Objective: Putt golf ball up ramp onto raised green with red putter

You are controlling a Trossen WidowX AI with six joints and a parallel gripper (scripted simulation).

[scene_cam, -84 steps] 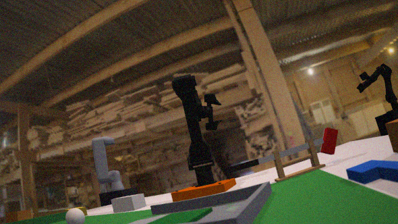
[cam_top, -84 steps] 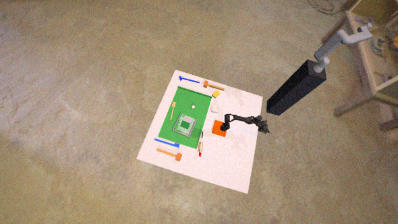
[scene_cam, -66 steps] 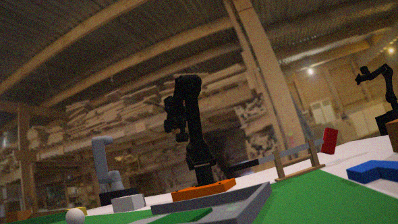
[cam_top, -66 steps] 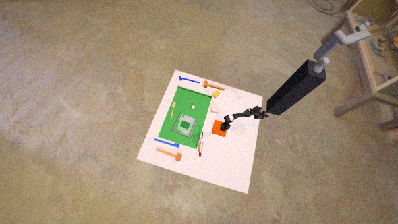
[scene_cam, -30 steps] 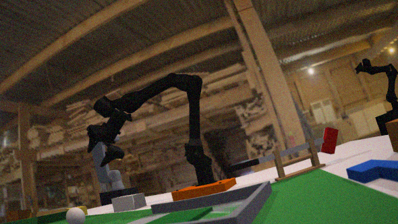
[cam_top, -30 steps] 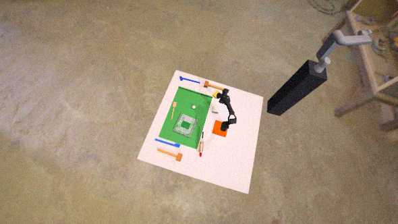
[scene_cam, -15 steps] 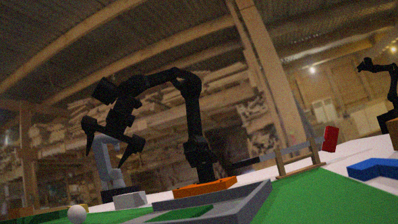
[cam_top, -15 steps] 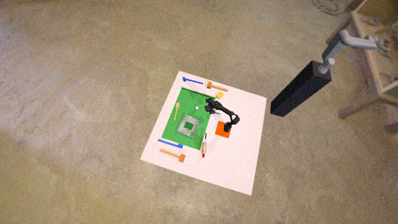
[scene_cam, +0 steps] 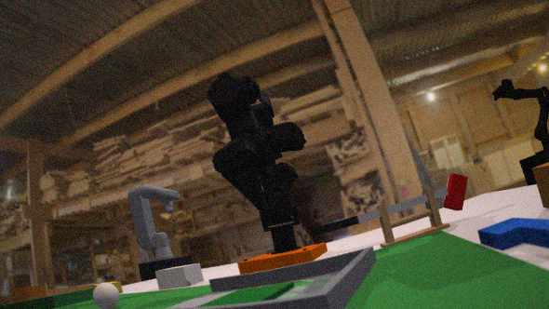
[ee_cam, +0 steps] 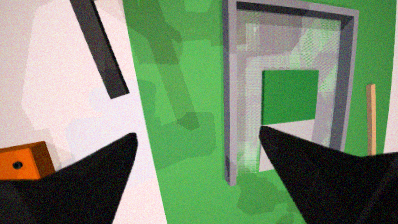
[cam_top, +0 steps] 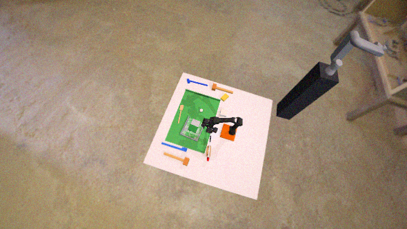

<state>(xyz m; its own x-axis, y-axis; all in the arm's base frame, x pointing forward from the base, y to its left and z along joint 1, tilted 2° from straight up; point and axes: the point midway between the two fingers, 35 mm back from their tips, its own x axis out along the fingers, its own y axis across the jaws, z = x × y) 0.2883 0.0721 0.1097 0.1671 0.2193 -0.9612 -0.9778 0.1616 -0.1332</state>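
Right now the red putter is 80 mm behind my gripper tip, 190 mm to the left of it and 50 mm below it. The rest, counted from my gripper tip: wooden stand: 80 mm behind, 210 mm to the left, 70 mm below; then white golf ball: 130 mm ahead, 270 mm to the right, 80 mm below; then green mat: 180 mm ahead, 140 mm to the right, 100 mm below.
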